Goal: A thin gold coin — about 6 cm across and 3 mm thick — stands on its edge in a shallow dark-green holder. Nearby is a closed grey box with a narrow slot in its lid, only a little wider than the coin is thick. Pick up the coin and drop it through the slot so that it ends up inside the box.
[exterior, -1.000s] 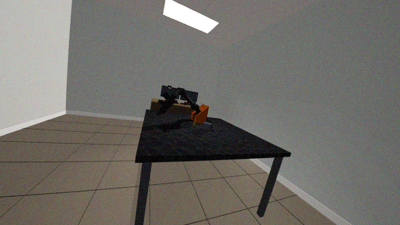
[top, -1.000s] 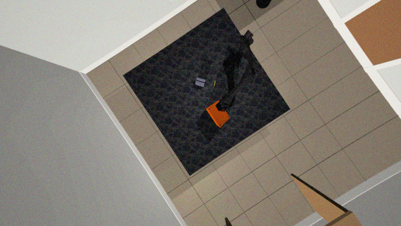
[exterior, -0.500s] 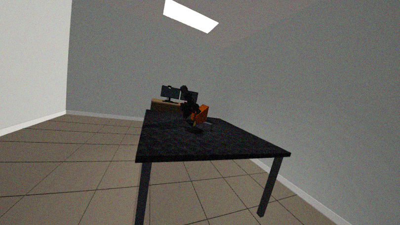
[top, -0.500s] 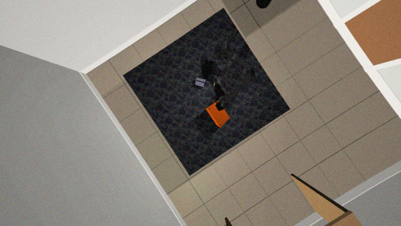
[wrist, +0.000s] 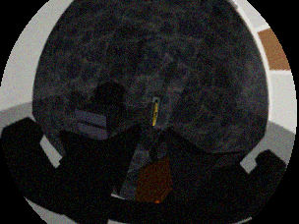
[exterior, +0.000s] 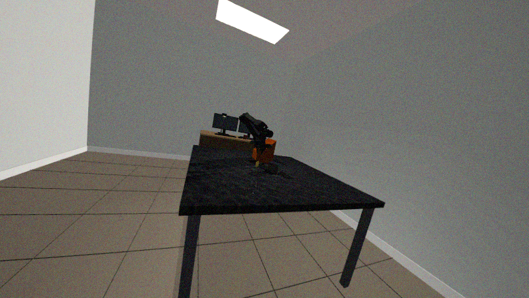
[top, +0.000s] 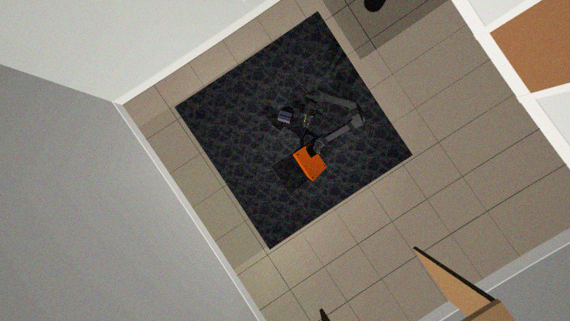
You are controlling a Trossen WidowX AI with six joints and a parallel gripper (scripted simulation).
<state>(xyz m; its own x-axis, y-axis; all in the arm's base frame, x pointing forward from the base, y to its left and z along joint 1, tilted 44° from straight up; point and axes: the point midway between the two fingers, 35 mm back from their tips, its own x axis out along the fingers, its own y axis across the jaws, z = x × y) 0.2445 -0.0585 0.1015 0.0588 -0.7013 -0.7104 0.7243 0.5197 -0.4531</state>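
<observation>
Right now my gripper tip is 90 mm above the gold coin and 10 mm past it.
</observation>
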